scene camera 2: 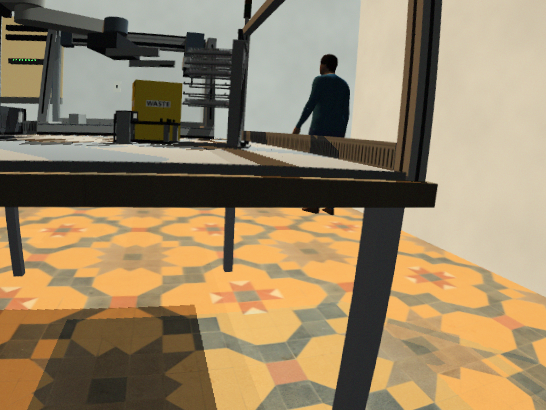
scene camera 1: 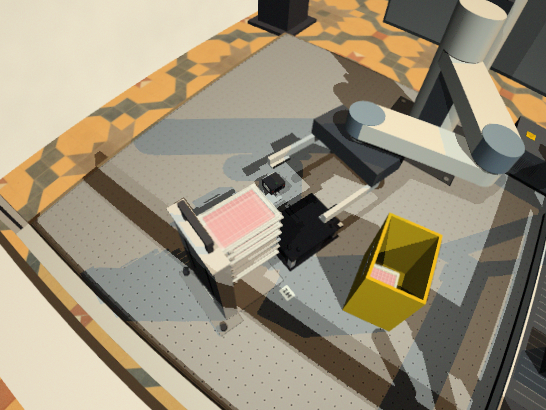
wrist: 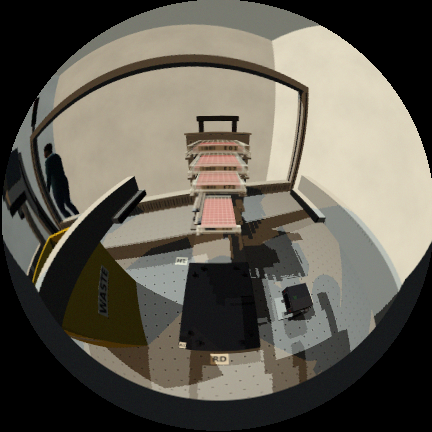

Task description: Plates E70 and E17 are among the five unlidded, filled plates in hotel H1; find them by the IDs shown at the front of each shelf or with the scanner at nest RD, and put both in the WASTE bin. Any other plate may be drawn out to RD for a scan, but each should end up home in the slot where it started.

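Places are measured from the arm's base along level axes (x ahead, y left, z up), in centimetres.
Pixels of known places: gripper, fingertip midpoint: [scene camera 2: 167,58] [scene camera 1: 294,189] [wrist: 217,180].
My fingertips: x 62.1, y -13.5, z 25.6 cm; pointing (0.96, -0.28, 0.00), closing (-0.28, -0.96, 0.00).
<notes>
For each thing: its top centre in the pictures, then the offset to it from my fingertips. "spot": a spot on its surface instead.
- black nest RD at its top centre: [wrist: 218,300] [scene camera 1: 303,222] [scene camera 2: 148,118] dx -4.6, dy +1.3, dz -17.4 cm
- top plate at its top centre: [scene camera 1: 238,215] [wrist: 217,141] [scene camera 2: 212,51] dx +12.3, dy -3.6, dz +2.5 cm
- lower plate at its top centre: [wrist: 217,208] [scene camera 2: 209,100] dx +12.3, dy -3.6, dz -11.6 cm
- yellow WASTE bin at its top centre: [wrist: 47,265] [scene camera 1: 406,255] [scene camera 2: 156,83] dx -3.4, dy +24.5, dz -4.4 cm
- pink-welled plate at its top centre: [scene camera 1: 378,289] dx -3.2, dy +24.5, dz -22.3 cm
- small black scanner at its top centre: [wrist: 300,295] [scene camera 1: 273,180] [scene camera 2: 126,110] dx -9.6, dy -11.4, dz -16.0 cm
- black handle at a spot on its surface: [scene camera 1: 195,225] [wrist: 214,115] spot: dx +20.3, dy -5.3, dz +7.9 cm
My gripper [scene camera 1: 298,190] [scene camera 2: 166,58] [wrist: 217,180] is open and empty, raised above the black nest RD [scene camera 1: 306,235] [wrist: 220,305], with its fingers toward hotel H1 [scene camera 1: 215,262] [scene camera 2: 236,100] [wrist: 218,136]. The hotel holds a stack of unlidded plates with pink wells; in the wrist view I see a top plate [wrist: 217,146], two below it, and a lower plate [wrist: 218,212] after a wider gap. Their front IDs are too small to read surely. Nest RD bears no plate. The yellow WASTE bin [scene camera 1: 387,310] [scene camera 2: 157,120] [wrist: 125,310] holds a pink-welled plate [scene camera 1: 384,276] near its bottom; its ID does not show.
A small black scanner [scene camera 1: 273,183] [wrist: 297,297] stands beside nest RD. The bin stands on the nest's other side. A black handle [scene camera 1: 195,225] [wrist: 218,118] tops the hotel. A person [scene camera 2: 330,100] [wrist: 57,175] stands beyond the table.
</notes>
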